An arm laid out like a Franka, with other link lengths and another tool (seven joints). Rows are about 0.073 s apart.
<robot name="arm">
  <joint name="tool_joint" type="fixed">
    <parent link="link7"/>
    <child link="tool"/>
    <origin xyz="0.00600 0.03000 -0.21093" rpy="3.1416 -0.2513 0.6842"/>
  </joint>
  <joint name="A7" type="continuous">
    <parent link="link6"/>
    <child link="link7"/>
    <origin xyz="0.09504 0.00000 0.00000" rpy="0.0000 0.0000 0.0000"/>
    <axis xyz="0 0 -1"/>
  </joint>
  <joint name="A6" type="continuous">
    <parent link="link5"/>
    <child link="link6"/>
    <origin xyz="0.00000 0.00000 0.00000" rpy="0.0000 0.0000 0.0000"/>
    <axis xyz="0 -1 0"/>
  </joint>
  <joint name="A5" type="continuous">
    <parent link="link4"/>
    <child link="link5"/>
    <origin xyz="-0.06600 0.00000 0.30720" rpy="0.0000 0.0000 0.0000"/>
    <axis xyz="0 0 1"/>
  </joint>
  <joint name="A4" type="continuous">
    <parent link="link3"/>
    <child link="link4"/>
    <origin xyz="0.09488 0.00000 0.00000" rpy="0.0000 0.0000 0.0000"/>
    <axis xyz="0 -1 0"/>
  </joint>
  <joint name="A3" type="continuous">
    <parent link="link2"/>
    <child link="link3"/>
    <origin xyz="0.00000 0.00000 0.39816" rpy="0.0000 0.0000 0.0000"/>
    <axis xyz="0 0 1"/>
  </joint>
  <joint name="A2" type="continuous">
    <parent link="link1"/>
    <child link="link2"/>
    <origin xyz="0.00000 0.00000 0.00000" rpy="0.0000 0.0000 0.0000"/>
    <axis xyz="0 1 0"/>
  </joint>
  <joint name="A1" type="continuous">
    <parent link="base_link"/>
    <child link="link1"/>
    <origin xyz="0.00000 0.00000 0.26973" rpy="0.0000 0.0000 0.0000"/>
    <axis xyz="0 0 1"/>
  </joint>
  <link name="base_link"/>
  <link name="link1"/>
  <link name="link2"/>
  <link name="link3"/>
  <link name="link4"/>
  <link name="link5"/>
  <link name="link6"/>
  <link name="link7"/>
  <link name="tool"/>
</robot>
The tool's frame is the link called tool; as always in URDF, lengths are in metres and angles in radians. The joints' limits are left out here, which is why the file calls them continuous.
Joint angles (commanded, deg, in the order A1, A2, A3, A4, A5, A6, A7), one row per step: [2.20, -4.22, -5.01, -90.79, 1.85, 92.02, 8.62]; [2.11, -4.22, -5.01, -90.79, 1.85, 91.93, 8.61]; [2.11, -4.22, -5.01, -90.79, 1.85, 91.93, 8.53]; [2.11, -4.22, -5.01, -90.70, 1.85, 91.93, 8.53]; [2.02, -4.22, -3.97, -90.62, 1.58, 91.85, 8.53]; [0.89, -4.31, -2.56, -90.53, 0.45, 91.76, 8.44]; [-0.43, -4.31, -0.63, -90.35, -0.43, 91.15, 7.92]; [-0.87, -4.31, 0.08, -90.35, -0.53, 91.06, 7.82]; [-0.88, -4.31, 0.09, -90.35, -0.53, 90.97, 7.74]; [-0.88, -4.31, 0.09, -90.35, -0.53, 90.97, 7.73]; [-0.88, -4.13, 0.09, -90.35, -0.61, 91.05, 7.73]
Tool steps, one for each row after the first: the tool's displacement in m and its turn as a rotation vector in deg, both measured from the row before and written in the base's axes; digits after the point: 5 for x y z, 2 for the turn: [-0.00030, -0.00075, -0.00020, 0.00, 0.09, -0.08]; [-0.00004, 0.00002, 0.00000, -0.01, 0.00, 0.08]; [0.00018, -0.00001, 0.00067, 0.00, -0.09, 0.00]; [-0.00037, 0.00759, 0.00026, -0.35, 0.01, 0.93]; [-0.00081, -0.00116, 0.00058, -1.24, -0.06, 0.29]; [-0.00226, 0.00287, -0.00049, -1.06, 0.45, 1.06]; [-0.00045, 0.00222, -0.00027, -0.16, 0.09, 0.36]; [-0.00036, 0.00002, -0.00020, -0.01, 0.09, 0.08]; [-0.00001, 0.00000, 0.00000, 0.00, 0.00, 0.01]; [0.00119, -0.00031, -0.00141, -0.08, 0.10, 0.00]
